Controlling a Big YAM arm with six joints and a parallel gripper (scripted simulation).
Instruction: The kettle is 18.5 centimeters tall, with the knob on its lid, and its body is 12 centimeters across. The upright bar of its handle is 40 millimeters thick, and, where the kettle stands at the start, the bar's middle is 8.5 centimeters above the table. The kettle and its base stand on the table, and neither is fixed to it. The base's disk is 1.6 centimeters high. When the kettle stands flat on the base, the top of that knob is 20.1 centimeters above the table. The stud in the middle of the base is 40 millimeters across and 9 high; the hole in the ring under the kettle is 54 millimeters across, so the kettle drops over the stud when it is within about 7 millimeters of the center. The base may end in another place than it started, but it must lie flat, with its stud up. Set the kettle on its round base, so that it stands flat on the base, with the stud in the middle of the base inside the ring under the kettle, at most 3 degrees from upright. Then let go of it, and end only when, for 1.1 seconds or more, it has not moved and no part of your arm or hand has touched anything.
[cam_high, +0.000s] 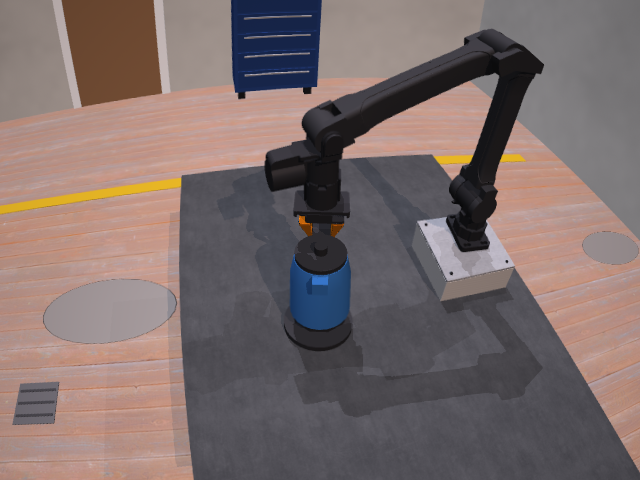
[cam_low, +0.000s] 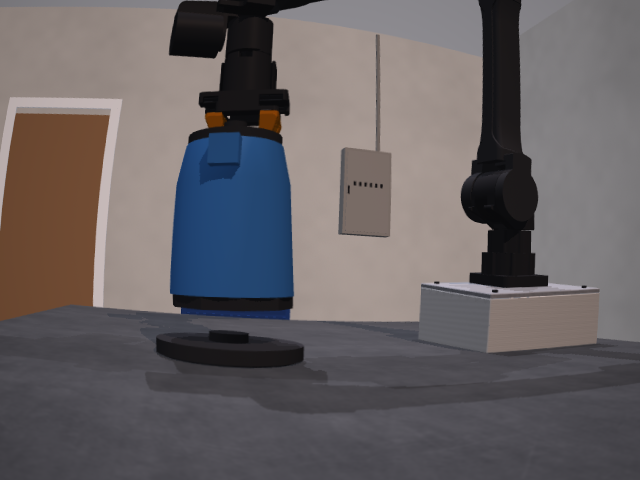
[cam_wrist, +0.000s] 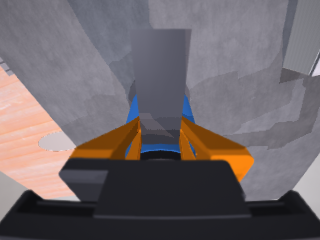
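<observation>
The blue kettle lies 3 cm to the left of my hand and 5 cm below it. Also, from my hand: black round base (1 cm ahead, 6 cm to the left, 18 cm below).
</observation>
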